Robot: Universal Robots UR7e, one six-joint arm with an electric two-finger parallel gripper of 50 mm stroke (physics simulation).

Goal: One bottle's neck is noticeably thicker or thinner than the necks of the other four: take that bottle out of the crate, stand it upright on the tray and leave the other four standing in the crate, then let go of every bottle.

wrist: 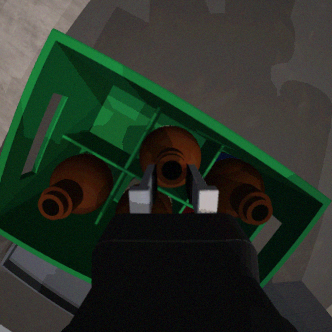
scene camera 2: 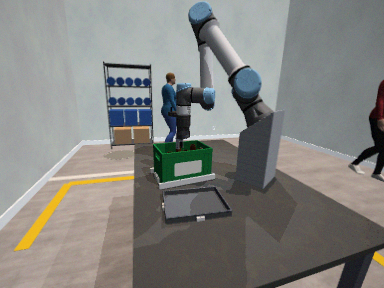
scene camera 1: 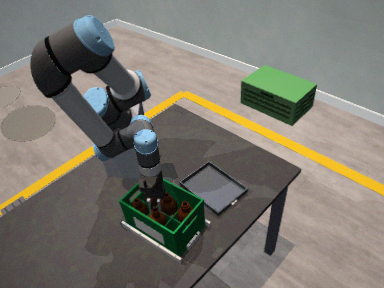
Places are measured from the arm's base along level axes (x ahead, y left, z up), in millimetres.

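Where they show: gripper, fingertip midpoint: [wrist: 171, 175] [scene camera 2: 179, 148] [scene camera 1: 155, 210]; arm's base, origin of the base link: [scene camera 2: 261, 121] [scene camera 1: 115, 117].
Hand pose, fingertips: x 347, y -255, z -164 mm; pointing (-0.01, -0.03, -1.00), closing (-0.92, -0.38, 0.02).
Observation:
Each offset is from my fingertips to the top centre of the thing. "spot": to the spot under its first point.
The green crate {dy +35, dx +4, dz +22 mm} [scene camera 1: 170, 240] [scene camera 2: 167, 171] [wrist: 114, 68] stands on the table with brown bottles upright in its compartments. My gripper [scene camera 1: 154, 205] [scene camera 2: 180, 145] [wrist: 171, 175] points down into the crate, shut on the neck of the front middle bottle {dy -7, dx +2, dz +10 mm} [scene camera 1: 158, 217] [wrist: 172, 138], which is still in its compartment. A front left bottle {dy +0, dx -89, dz +10 mm} [scene camera 1: 138, 205] [wrist: 237, 177], a back middle bottle {dy +75, dx +4, dz +10 mm} [scene camera 1: 170, 203] and a back right bottle {dy +68, dx +92, dz +10 mm} [scene camera 1: 185, 210] [wrist: 82, 182] stand around it. My gripper hides the back left compartment in scene camera 1. The grey tray {spot: dy +311, dx +98, dz -148 mm} [scene camera 1: 214, 187] [scene camera 2: 195, 202] [wrist: 50, 272] holds nothing.
White rails [scene camera 1: 152, 242] [scene camera 2: 187, 180] run along the crate's foot. The tray stands beside the crate. A closed green box [scene camera 1: 278, 86] stands on the floor beyond the table. A shelf rack [scene camera 2: 127, 65] and a person in blue [scene camera 2: 169, 97] are in the background.

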